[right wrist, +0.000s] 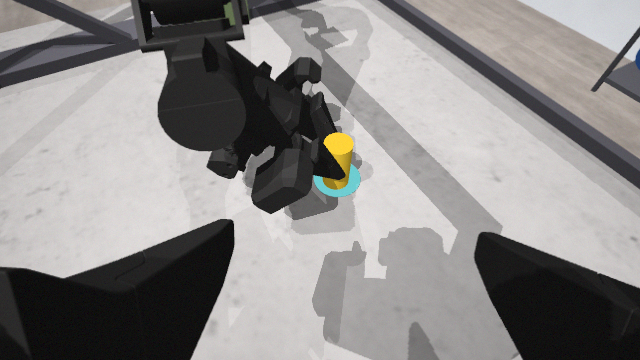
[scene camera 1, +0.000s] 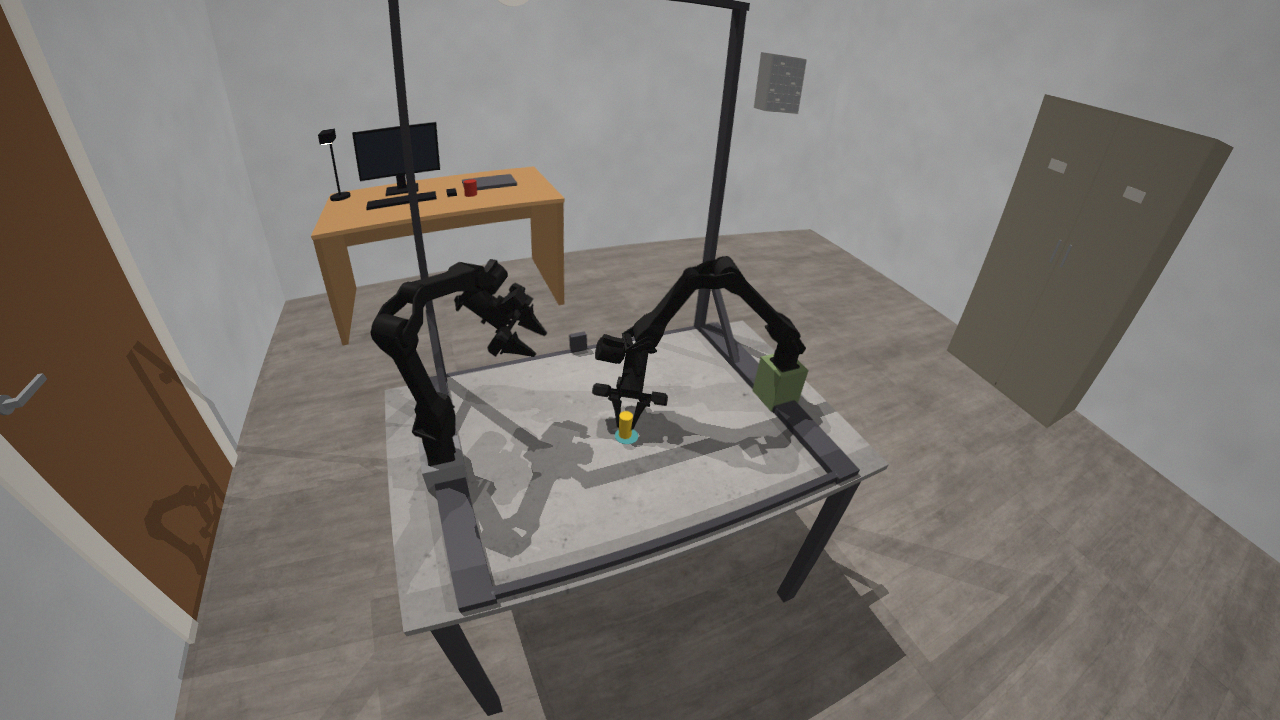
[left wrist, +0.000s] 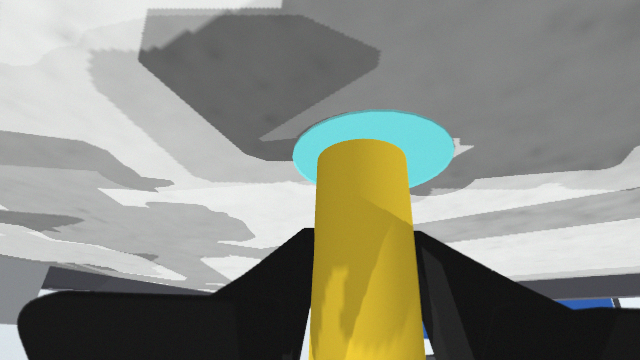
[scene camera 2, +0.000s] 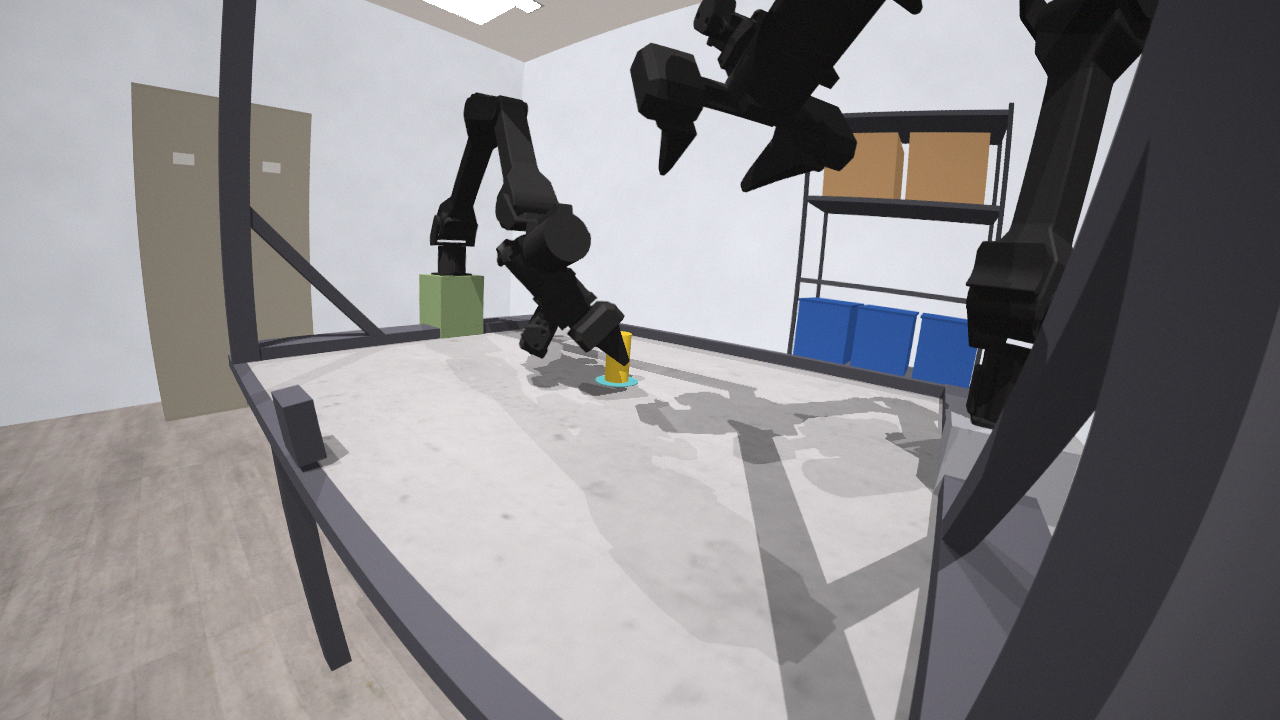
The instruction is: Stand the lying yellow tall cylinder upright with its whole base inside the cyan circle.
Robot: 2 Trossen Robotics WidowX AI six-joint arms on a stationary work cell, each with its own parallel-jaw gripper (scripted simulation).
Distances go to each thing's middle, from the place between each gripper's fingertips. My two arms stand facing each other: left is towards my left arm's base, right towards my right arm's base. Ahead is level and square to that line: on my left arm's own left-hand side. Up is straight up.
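Labels:
My left hand (scene camera 2: 622, 360) is 20 mm above the yellow cylinder (left wrist: 365, 291), 20 mm short of it and 10 mm to the left of it. Then there's the cyan circle (left wrist: 429, 148), which is 50 mm below my left hand, 10 mm to the right of it and 20 mm ahead of it.
With my right hand, I'm 230 mm above the yellow cylinder, 200 mm to the right of it and 120 mm short of it. The cyan circle is 260 mm below that right hand of mine, 120 mm ahead of it and 210 mm to the left of it.

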